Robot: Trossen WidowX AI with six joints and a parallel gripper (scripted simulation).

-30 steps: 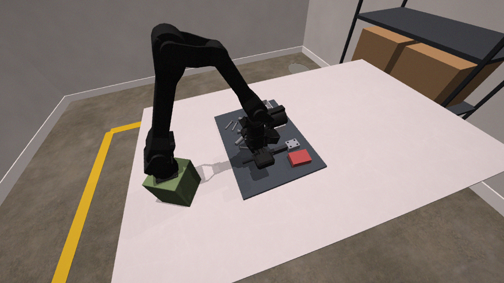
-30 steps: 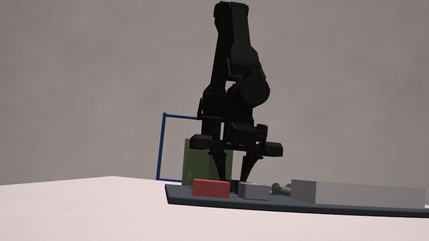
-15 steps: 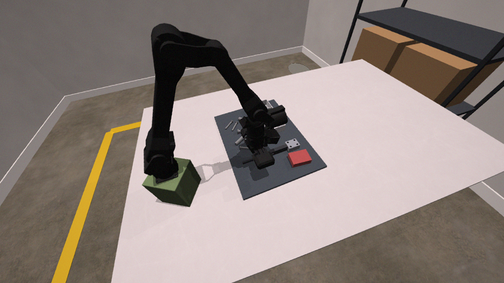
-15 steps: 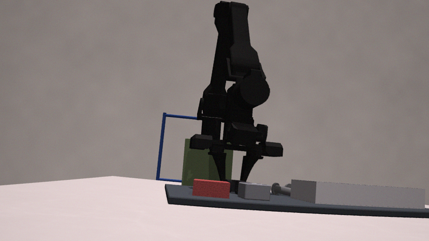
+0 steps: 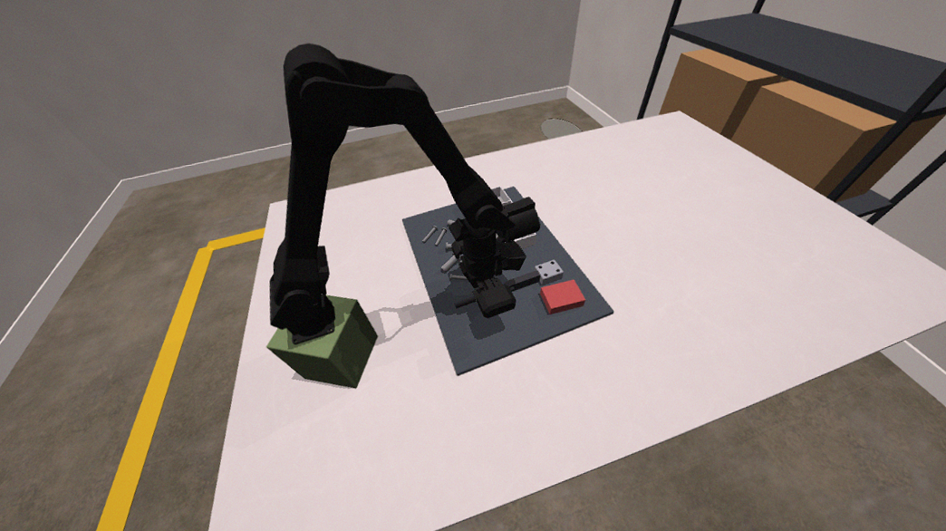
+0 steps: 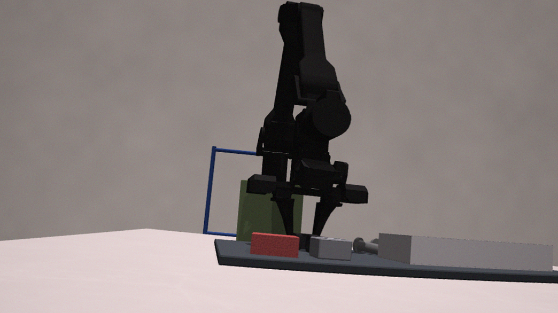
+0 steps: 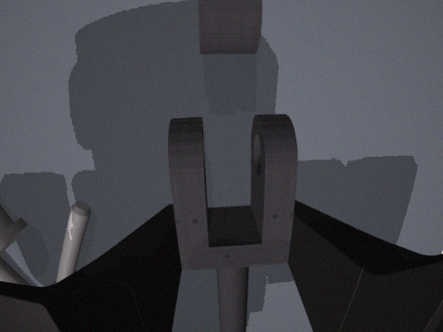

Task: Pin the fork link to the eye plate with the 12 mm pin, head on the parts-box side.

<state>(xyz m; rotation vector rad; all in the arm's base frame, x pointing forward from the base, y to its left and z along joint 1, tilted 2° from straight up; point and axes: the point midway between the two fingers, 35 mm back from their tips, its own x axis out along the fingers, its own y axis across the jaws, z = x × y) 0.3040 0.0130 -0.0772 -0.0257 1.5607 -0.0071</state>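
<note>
My gripper is now 3 cm above the fork link. Also, from my hand: grey mount (16 cm ahead, 2 cm below); dark mat (6 cm ahead, 10 cm to the left, 5 cm below); eye plate (8 cm ahead, 3 cm below).
</note>
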